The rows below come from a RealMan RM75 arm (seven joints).
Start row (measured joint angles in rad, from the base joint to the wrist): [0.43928 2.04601 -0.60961 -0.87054 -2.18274 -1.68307 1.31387]
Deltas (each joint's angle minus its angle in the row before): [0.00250 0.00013 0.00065 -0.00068 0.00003 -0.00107 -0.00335]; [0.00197 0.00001 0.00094 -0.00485 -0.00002 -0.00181 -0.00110]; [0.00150 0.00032 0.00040 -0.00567 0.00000 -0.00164 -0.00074]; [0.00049 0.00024 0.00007 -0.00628 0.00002 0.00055 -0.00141]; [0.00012 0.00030 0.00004 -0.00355 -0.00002 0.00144 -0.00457]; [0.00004 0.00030 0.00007 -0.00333 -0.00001 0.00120 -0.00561]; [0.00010 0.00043 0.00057 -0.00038 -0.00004 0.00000 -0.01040]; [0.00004 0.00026 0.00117 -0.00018 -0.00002 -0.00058 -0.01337]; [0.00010 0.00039 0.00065 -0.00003 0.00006 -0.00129 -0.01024]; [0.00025 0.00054 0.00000 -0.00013 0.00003 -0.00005 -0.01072]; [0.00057 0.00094 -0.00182 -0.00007 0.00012 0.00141 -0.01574]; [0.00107 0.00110 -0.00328 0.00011 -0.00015 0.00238 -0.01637]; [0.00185 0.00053 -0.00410 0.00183 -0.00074 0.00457 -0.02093]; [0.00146 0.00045 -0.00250 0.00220 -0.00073 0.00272 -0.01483]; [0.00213 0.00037 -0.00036 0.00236 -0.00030 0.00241 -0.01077]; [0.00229 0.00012 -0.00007 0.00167 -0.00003 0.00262 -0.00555]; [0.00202 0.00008 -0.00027 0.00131 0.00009 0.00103 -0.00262]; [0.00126 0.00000 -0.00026 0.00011 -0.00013 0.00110 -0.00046]
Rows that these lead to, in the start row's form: [0.44178 2.04614 -0.60896 -0.87122 -2.18271 -1.68414 1.31052]; [0.44375 2.04615 -0.60802 -0.87607 -2.18273 -1.68595 1.30942]; [0.44525 2.04647 -0.60762 -0.88174 -2.18273 -1.68759 1.30868]; [0.44574 2.04671 -0.60755 -0.88802 -2.18271 -1.68704 1.30727]; [0.44586 2.04701 -0.60751 -0.89157 -2.18273 -1.68560 1.30270]; [0.44590 2.04731 -0.60744 -0.89490 -2.18274 -1.68440 1.29709]; [0.44600 2.04774 -0.60687 -0.89528 -2.18278 -1.68440 1.28669]; [0.44604 2.04800 -0.60570 -0.89546 -2.18280 -1.68498 1.27332]; [0.44614 2.04839 -0.60505 -0.89549 -2.18274 -1.68627 1.26308]; [0.44639 2.04893 -0.60505 -0.89562 -2.18271 -1.68632 1.25236]; [0.44696 2.04987 -0.60687 -0.89569 -2.18259 -1.68491 1.23662]; [0.44803 2.05097 -0.61015 -0.89558 -2.18274 -1.68253 1.22025]; [0.44988 2.05150 -0.61425 -0.89375 -2.18348 -1.67796 1.19932]; [0.45134 2.05195 -0.61675 -0.89155 -2.18421 -1.67524 1.18449]; [0.45347 2.05232 -0.61711 -0.88919 -2.18451 -1.67283 1.17372]; [0.45576 2.05244 -0.61718 -0.88752 -2.18454 -1.67021 1.16817]; [0.45778 2.05252 -0.61745 -0.88621 -2.18445 -1.66918 1.16555]; [0.45904 2.05252 -0.61771 -0.88610 -2.18458 -1.66808 1.16509]
